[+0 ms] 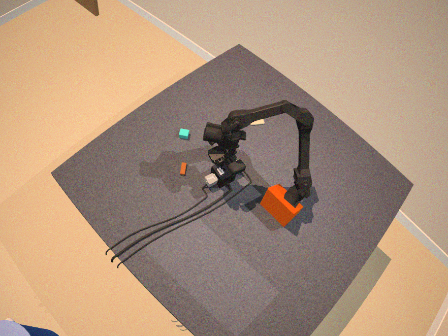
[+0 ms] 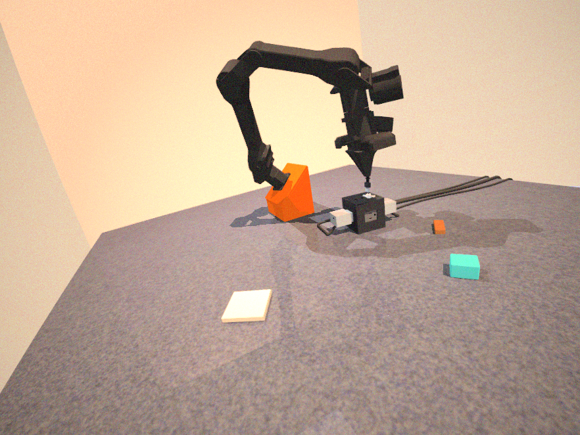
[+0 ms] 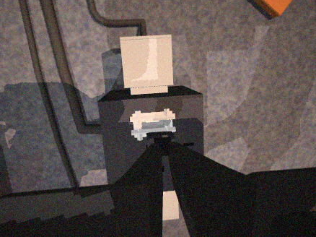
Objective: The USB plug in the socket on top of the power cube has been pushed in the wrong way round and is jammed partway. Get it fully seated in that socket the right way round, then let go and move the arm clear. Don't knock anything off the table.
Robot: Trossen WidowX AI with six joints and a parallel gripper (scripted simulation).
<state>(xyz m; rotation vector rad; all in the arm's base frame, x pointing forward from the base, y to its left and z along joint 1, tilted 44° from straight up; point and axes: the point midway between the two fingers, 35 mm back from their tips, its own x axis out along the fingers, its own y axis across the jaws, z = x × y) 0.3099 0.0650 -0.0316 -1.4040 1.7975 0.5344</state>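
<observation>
The black USB plug lies 2 cm below my gripper tip. Also, from my gripper tip: teal block (26 cm ahead, 7 cm to the right, 11 cm below); orange block (14 cm ahead, 7 cm to the left, 12 cm below); pale-rimmed socket (6 cm below).
</observation>
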